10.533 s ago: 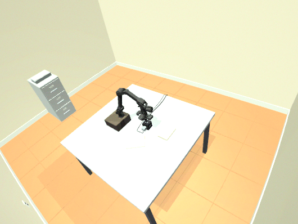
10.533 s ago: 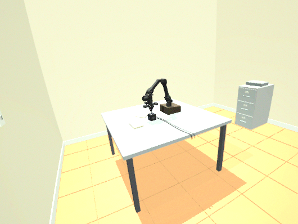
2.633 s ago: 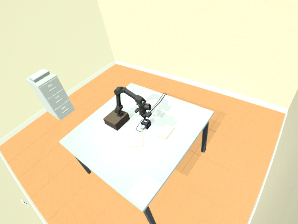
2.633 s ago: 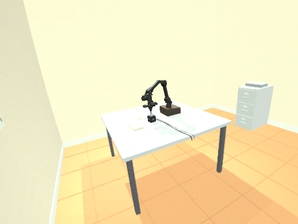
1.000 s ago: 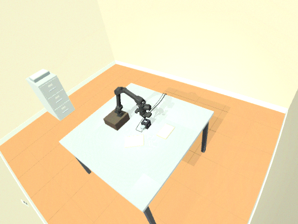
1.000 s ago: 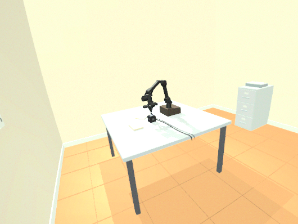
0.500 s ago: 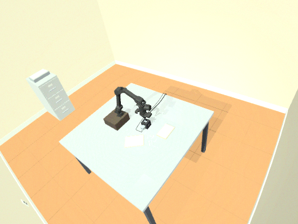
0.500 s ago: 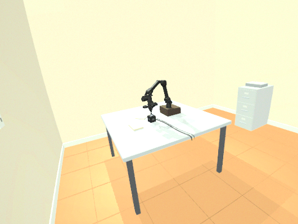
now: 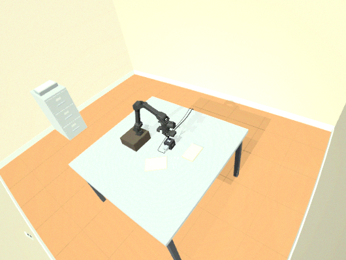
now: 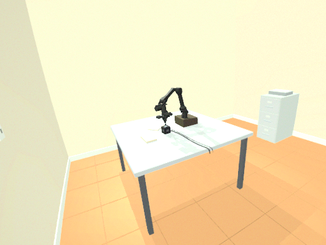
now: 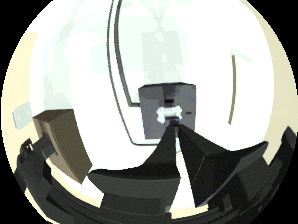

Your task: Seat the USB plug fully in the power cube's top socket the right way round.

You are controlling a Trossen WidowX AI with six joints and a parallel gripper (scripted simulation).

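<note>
Right now the USB plug is 20 mm below my gripper tip.
</note>
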